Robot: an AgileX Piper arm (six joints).
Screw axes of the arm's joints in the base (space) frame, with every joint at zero. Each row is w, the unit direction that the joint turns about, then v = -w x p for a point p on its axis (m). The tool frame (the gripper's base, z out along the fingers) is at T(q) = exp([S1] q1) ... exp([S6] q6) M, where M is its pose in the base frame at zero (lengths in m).
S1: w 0 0 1 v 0 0 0
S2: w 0 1 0 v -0.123 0 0
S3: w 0 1 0 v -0.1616 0 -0.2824
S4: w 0.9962 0 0.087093 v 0 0.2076 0
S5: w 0 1 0 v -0.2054 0 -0.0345
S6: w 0.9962 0 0.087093 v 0 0.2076 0
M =
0.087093 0 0.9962 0.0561
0 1 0 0
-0.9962 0 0.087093 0.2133
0 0 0 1
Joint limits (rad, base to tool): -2.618..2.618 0..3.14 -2.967..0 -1.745..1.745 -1.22..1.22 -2.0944..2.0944
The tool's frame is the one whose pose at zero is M.
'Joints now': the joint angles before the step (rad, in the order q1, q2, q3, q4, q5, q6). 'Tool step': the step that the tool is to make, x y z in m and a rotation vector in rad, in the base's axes. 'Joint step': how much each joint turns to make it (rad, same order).
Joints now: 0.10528, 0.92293, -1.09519, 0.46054, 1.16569, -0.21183
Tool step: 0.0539, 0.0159, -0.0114, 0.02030, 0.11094, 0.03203
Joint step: 0.04028, 0.20952, -0.08171, 0.03010, -0.02474, 0.00409
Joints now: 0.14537, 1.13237, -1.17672, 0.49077, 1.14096, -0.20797
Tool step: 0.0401, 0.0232, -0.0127, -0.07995, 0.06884, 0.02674
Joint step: 0.09872, 0.17078, -0.10162, -0.10217, -0.01518, 0.07169
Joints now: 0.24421, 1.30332, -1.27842, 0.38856, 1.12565, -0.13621
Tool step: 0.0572, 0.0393, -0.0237, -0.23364, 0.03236, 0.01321
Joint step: 0.14301, 0.25772, -0.19637, -0.27706, 0.01075, 0.14230
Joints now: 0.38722, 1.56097, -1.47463, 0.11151, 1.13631, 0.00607
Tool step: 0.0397, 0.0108, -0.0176, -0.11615, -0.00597, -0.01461
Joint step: 0.01409, 0.15595, -0.12920, -0.12318, 0.01087, 0.03367
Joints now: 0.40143, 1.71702, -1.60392, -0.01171, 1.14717, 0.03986
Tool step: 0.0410, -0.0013, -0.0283, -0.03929, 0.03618, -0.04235
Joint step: -0.03748, 0.15488, -0.11022, -0.02532, 0.00372, 0.00646
